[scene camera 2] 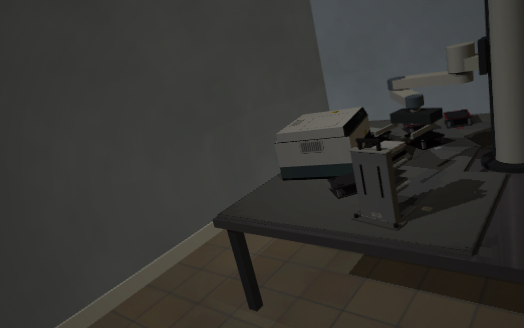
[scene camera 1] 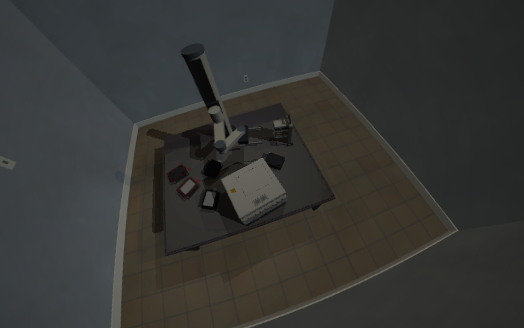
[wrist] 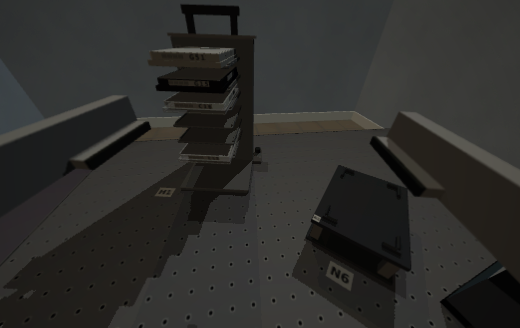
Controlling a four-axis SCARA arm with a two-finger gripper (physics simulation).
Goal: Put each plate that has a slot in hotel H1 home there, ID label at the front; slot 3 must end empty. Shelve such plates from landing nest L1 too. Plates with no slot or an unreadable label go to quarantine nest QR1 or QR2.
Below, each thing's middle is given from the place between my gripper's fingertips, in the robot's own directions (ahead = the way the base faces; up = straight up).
Scene:
The black plate (wrist: 200,80) is 50 mm behind my hand, 200 mm to the left of it and 10 mm below it. Round my hand: plate C16 (wrist: 182,102): 50 mm behind, 200 mm to the left, 40 mm below; hotel H1 (wrist: 244,47): 30 mm behind, 280 mm to the left, 90 mm below.

